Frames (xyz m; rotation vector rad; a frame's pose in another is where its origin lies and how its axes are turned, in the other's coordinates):
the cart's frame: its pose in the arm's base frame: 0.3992 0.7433 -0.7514 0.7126 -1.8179 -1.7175
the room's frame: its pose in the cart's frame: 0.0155 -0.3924 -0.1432 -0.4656 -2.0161 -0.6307
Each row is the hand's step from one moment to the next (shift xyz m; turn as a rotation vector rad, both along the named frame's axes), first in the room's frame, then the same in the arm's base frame.
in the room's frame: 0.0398 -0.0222 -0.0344 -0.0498 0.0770 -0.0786
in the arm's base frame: -0.0240 0.0355 -0.0378 -0.0925 -0.0766 0.0128
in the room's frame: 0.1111 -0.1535 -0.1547 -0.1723 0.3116 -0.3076
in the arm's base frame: -0.0590 0.1032 -0.2138 -0.3738 -0.2796 0.0588
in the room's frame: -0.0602 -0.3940 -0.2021 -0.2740 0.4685 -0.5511
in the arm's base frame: 0.0884 -0.0305 -0.4370 -0.6266 -0.4522 0.0346
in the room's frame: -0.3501 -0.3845 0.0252 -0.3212 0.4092 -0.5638
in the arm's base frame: 0.3333 -0.2677 -0.2971 -0.5898 -0.4901 -0.0212
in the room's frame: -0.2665 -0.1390 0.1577 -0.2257 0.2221 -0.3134
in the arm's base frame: 0.2714 -0.2029 -0.0200 -0.3125 -0.3171 -0.0169
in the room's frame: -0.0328 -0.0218 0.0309 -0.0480 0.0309 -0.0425
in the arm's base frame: 0.0450 -0.0219 0.0008 -0.0383 -0.0599 -0.0020
